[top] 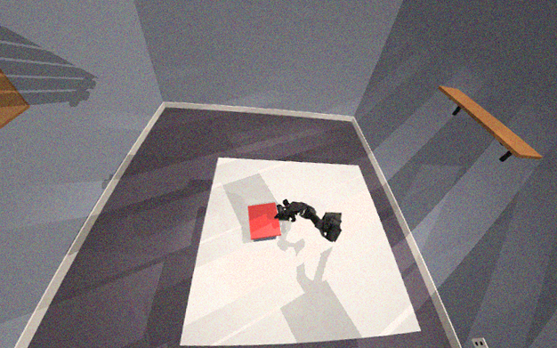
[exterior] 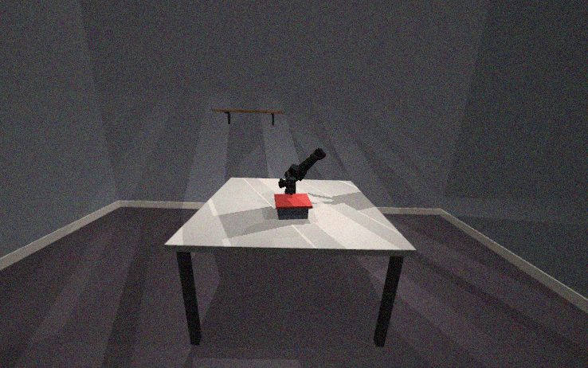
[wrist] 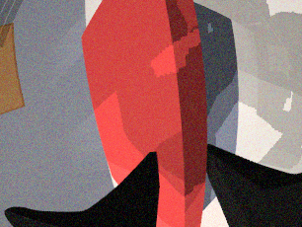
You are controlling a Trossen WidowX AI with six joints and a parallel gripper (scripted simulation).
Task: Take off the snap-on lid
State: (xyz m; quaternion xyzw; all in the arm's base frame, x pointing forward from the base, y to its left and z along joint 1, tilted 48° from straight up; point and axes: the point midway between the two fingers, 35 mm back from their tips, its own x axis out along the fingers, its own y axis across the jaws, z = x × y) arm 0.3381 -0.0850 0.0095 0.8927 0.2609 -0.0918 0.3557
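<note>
My gripper tip is 80 mm short of the red lid. The rest, counted from my gripper tip: storage box 80 mm ahead, 60 mm below.
</note>
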